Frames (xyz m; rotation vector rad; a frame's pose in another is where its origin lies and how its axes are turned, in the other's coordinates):
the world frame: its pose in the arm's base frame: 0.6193 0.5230 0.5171 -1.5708 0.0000 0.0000
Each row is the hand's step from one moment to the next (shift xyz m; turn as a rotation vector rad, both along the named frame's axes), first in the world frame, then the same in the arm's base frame.
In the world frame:
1: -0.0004 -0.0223 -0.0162 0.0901 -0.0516 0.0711
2: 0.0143 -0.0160 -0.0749 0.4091 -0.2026 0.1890
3: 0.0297 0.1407 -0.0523 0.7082 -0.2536 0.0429
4: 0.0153 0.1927 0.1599 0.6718 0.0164 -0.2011
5: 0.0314 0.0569 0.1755 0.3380 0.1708 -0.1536
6: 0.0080 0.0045 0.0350 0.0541 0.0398 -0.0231
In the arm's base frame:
1: -0.0004 -0.0162 0.0223 0.0901 0.0711 0.0516
2: 0.0143 -0.0749 0.0160 0.4091 0.1890 0.2026
3: 0.0297 -0.0523 -0.1407 0.7082 0.0429 0.2536
4: 0.0153 0.1599 -0.1927 0.6718 -0.2011 -0.0164
5: 0.0314 0.1755 -0.0569 0.3380 -0.1536 -0.1708
6: 0.0080 0.0350 -0.0045 0.0541 -0.0231 -0.0398

